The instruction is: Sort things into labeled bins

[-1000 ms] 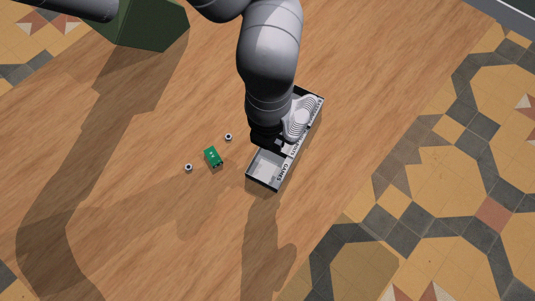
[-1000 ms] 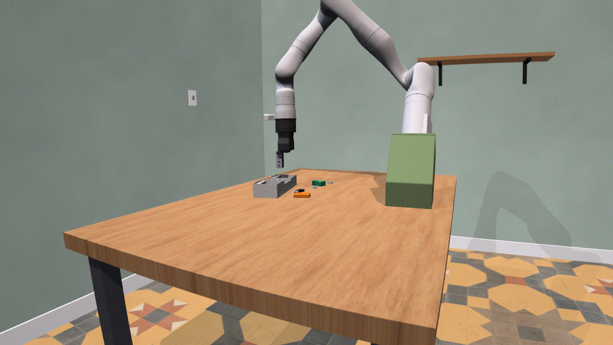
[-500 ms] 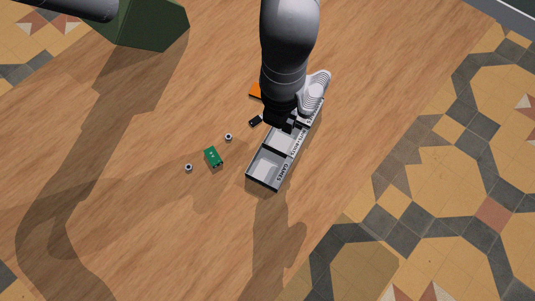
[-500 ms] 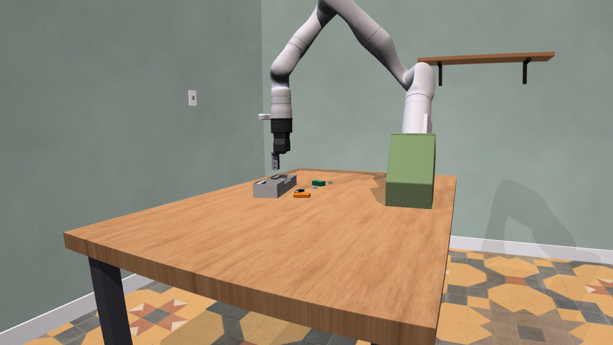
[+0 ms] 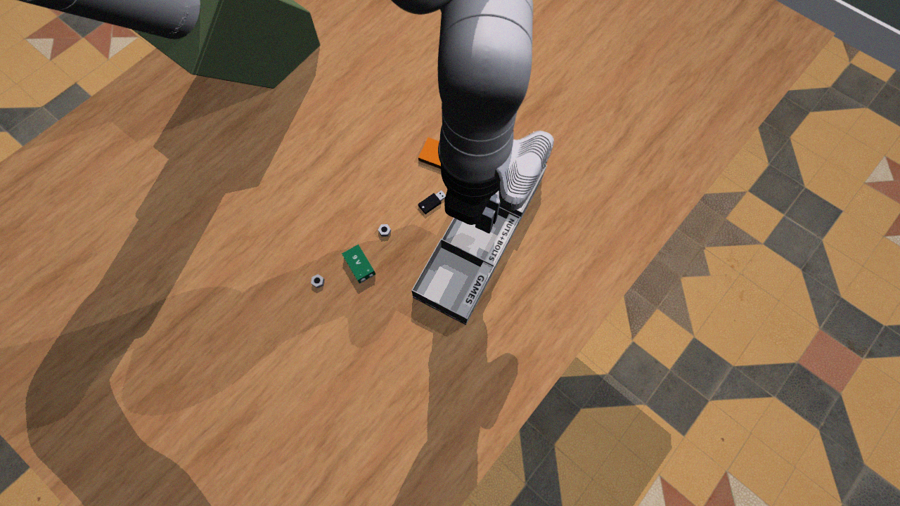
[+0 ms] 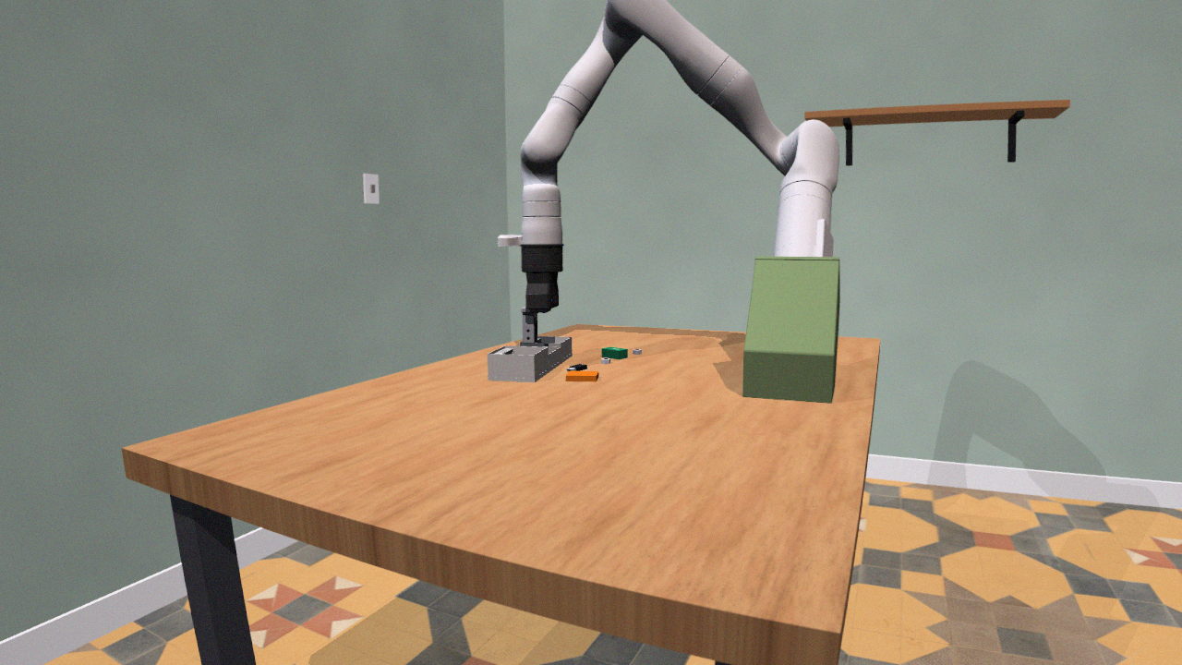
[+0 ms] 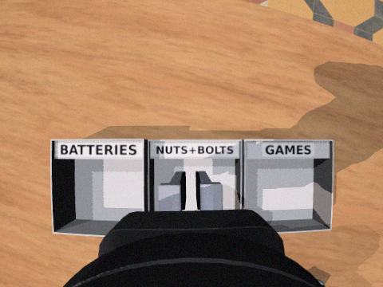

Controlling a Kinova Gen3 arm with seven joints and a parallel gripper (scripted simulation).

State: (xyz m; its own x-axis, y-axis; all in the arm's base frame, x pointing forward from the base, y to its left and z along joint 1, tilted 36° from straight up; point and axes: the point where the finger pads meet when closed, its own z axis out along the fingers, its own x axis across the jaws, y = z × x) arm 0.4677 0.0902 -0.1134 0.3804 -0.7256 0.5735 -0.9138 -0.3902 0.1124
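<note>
My gripper is now 4 cm above the bin row. Also, from my hand: black USB stick 9 cm behind, 2 cm to the right, 6 cm below; then flat orange box 14 cm behind, 4 cm to the left, 6 cm below; then green 9 v battery 7 cm behind, 17 cm to the right, 6 cm below.
</note>
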